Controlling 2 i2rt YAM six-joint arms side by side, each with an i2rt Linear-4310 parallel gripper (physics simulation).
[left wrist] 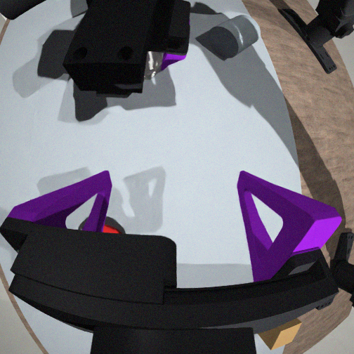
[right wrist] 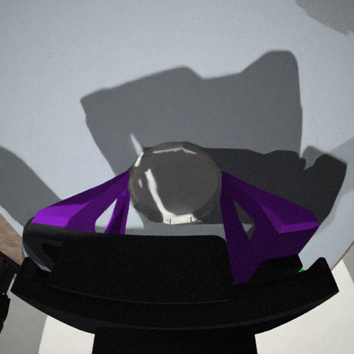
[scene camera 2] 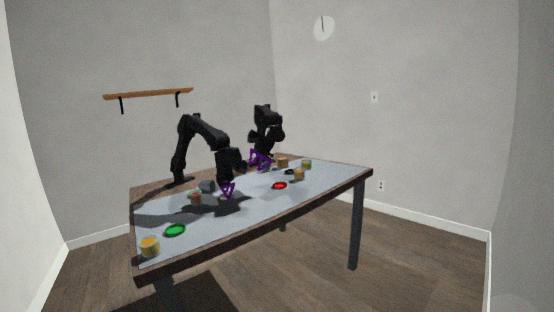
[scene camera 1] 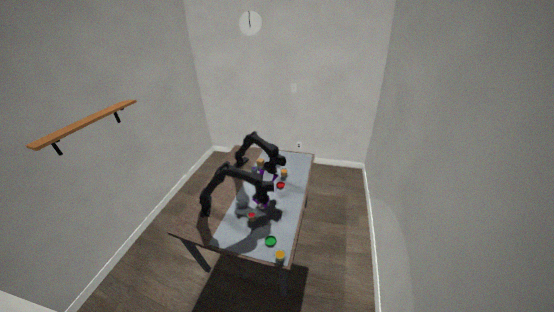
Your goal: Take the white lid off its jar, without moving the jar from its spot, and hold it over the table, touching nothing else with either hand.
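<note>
The white lid looks grey in shadow in the right wrist view. It is a round disc on a clear glassy jar, whose side partly shows in the left wrist view; most of the jar is hidden under the lid and the right hand. My right gripper is partly closed, with a purple fingertip against each side of the lid, low over the table. My left gripper is wide open and empty, above the table and apart from the jar.
A red-filled jar stands close to the right hand. A grey cylinder lies near it. A green lid, an orange jar and a red lid are on the table.
</note>
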